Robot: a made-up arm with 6 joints.
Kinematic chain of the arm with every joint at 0, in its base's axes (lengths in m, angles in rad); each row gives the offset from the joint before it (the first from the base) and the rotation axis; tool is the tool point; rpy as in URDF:
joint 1: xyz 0 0 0.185 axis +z
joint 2: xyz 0 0 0 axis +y
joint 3: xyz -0.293 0 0.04 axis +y
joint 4: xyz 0.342 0 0.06 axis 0.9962 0 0.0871
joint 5: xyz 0 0 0 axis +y
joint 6: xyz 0.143 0 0.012 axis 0.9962 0 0.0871
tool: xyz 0 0 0 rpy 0 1.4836 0
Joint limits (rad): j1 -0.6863..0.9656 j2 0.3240..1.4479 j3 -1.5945..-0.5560 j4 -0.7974..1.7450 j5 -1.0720..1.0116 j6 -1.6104..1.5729
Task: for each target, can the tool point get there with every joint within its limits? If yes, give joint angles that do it. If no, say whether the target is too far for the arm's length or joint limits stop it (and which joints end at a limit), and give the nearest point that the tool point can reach.
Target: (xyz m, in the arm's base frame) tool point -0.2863 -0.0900 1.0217
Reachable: no: too far | nearest point -0.2152 -0.0676 0.8138 | short by 0.221 m
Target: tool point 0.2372 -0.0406 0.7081
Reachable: yes | joints -0.0221 0.8601 -1.2342 0.7398 -0.3771 0.3134
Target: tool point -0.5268 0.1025 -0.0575
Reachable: no: joint limits stop it (at a limit: joint 1, joint 2, joint 3, joint 5) | nearest point 0.0771 0.2526 0.1341 | short by 0.651 m
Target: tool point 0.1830 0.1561 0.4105
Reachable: yes | joints 0.6963 0.6196 -0.7303 0.0244 0.7416 -1.1822
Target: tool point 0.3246 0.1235 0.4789
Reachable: yes | joints 0.4029 1.0454 -1.1363 -0.1487 0.6957 0.2125
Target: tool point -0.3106 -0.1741 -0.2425
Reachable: no: joint limits stop it (at a limit: joint 1, joint 2, joint 3, joint 5) | nearest point 0.1496 -0.1961 0.1229 | short by 0.588 m
